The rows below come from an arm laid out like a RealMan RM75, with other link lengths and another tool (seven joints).
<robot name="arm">
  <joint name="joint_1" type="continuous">
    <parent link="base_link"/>
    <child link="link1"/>
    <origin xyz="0 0 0.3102" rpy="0 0 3.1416"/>
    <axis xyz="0 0 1"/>
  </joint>
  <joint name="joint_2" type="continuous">
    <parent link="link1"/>
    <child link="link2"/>
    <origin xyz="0 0 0" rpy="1.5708 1.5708 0"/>
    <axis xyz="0 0 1"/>
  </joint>
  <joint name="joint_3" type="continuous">
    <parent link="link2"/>
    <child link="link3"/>
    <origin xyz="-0.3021 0 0" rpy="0 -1.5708 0"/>
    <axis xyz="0 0 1"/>
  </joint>
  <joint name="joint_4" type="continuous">
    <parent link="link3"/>
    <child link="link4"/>
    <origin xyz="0 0 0" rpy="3.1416 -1.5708 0"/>
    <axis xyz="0 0 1"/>
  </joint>
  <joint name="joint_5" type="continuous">
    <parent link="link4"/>
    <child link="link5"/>
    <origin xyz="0.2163 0 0" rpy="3.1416 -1.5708 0"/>
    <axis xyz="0 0 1"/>
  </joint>
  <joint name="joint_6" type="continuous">
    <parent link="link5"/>
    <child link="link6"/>
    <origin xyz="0 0 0" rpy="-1.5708 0 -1.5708"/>
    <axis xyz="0 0 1"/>
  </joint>
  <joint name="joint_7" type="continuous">
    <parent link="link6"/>
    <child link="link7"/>
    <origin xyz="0 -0.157 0" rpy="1.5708 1.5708 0"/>
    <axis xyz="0 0 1"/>
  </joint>
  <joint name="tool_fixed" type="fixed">
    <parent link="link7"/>
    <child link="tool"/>
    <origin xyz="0.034 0.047 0.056" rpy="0.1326 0 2.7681"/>
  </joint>
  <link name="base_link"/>
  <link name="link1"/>
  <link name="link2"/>
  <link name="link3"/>
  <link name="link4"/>
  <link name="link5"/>
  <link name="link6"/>
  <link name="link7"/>
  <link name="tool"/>
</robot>
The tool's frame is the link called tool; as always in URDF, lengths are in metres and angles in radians. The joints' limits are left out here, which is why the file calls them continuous.
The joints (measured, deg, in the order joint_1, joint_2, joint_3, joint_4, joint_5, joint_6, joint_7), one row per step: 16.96 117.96 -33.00 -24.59 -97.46 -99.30 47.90; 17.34 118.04 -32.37 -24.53 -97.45 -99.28 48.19; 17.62 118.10 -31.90 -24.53 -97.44 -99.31 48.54; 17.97 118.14 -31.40 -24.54 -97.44 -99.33 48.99; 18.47 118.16 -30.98 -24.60 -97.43 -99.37 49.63; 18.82 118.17 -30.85 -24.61 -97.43 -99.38 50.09; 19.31 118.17 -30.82 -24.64 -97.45 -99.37 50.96; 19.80 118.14 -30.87 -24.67 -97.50 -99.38 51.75; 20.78 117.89 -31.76 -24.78 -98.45 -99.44 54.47; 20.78 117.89 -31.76 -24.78 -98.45 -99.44 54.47; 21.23 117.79 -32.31 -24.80 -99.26 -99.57 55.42; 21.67 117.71 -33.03 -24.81 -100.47 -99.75 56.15
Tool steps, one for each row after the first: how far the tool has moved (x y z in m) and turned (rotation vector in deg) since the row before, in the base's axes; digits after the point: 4 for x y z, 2 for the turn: -0.0017 0.0030 0.0011 0.32 0.44 -0.12; -0.0014 0.0021 0.0009 0.17 0.41 -0.11; -0.0017 0.0026 0.0011 0.14 0.44 -0.11; -0.0027 0.0034 0.0010 -0.01 0.49 0.01; -0.0020 0.0020 0.0000 -0.17 0.31 0.05; -0.0029 0.0025 -0.0005 -0.51 0.47 0.02; -0.0029 0.0023 -0.0006 -0.55 0.36 0.12; -0.0050 0.0009 -0.0053 -3.10 0.43 0.10; 0.0000 0.0000 0.0000 0.00 0.00 0.00; -0.0024 -0.0009 -0.0039 -1.71 -0.16 0.36; -0.0021 -0.0023 -0.0054 -2.06 -0.53 0.62
